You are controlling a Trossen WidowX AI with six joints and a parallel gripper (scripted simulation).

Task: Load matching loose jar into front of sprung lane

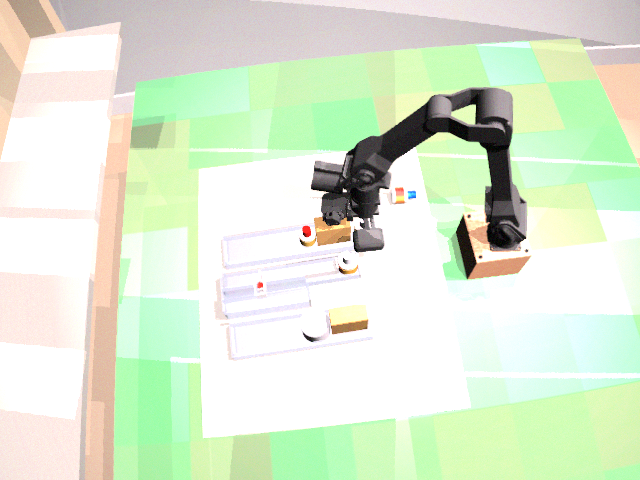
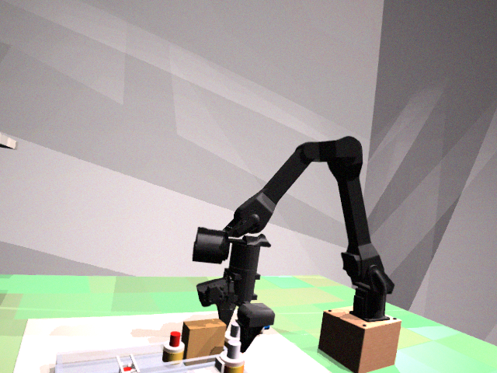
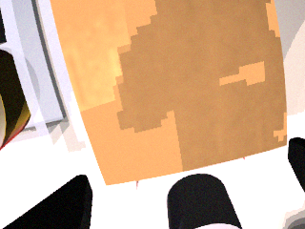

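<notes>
My gripper tip is now 100 mm past the small jar, 90 mm to the left of it and 10 mm above it. Round my gripper tip: sprung lane: 180 mm ahead, 140 mm to the left, 10 mm below.
</notes>
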